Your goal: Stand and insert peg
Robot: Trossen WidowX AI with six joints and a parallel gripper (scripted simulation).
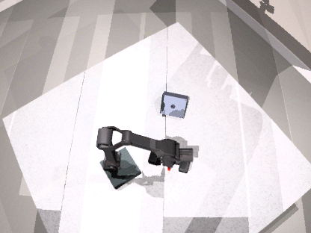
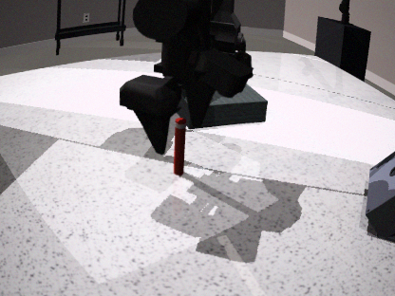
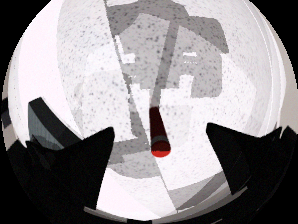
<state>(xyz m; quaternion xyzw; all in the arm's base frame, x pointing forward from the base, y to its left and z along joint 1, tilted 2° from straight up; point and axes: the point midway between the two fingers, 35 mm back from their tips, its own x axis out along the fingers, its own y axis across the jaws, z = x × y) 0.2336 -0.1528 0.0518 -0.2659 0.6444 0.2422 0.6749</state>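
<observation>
My gripper tip is now right at the red peg. Round my gripper tip: grey-blue sloped panel (200 mm ahead, 270 mm to the left).
</observation>
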